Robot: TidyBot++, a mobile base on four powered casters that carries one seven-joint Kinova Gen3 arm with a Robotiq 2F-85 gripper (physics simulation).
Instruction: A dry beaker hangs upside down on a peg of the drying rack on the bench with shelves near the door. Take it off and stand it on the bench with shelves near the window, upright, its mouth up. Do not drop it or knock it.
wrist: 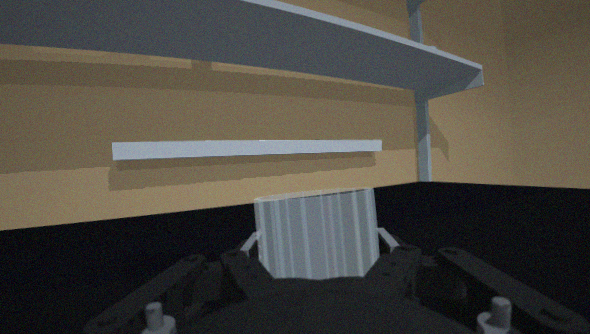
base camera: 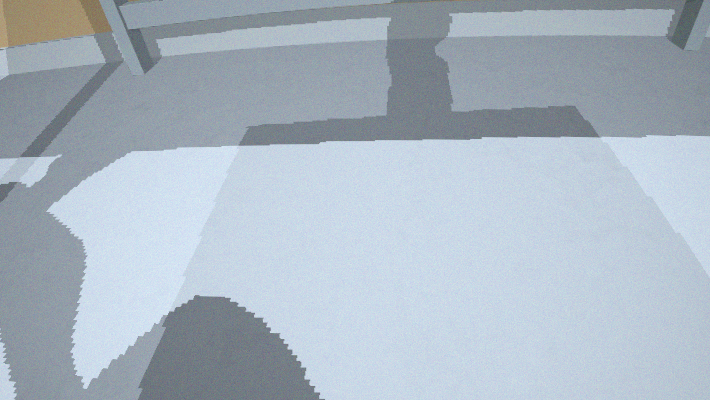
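The clear beaker stands between my fingers in the wrist view, its walls close to vertical with a slight tilt in the picture. Which end is the mouth is hard to tell. My gripper is shut on the beaker, one finger pad against each side. The beaker's lower part is hidden behind the gripper body. The black bench top spreads behind and around the beaker; whether the beaker touches it cannot be told. The drying rack does not show in either view.
A grey shelf hangs above the bench, held by an upright post at the right. A pale rail runs along the tan wall. In the base view, bench legs and a crossbar stand ahead on the pale floor.
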